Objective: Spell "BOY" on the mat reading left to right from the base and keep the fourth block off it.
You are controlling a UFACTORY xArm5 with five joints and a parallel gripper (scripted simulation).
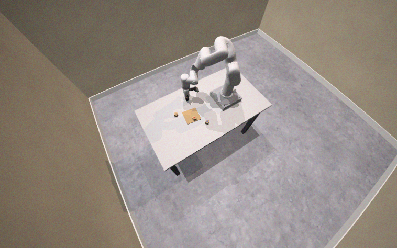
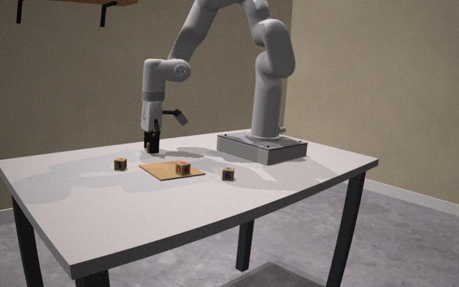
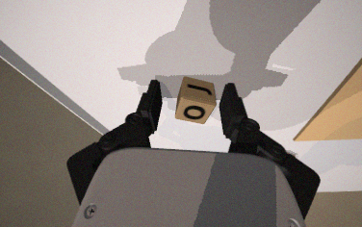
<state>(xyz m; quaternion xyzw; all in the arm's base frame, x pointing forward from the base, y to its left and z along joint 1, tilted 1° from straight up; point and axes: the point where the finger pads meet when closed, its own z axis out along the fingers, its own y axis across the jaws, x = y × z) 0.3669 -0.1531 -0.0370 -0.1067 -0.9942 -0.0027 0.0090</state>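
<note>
Right now my hand is 1 cm above the wooden block. From my hand the other things lie so: tan mat (5 cm ahead, 21 cm to the left, 2 cm below).
</note>
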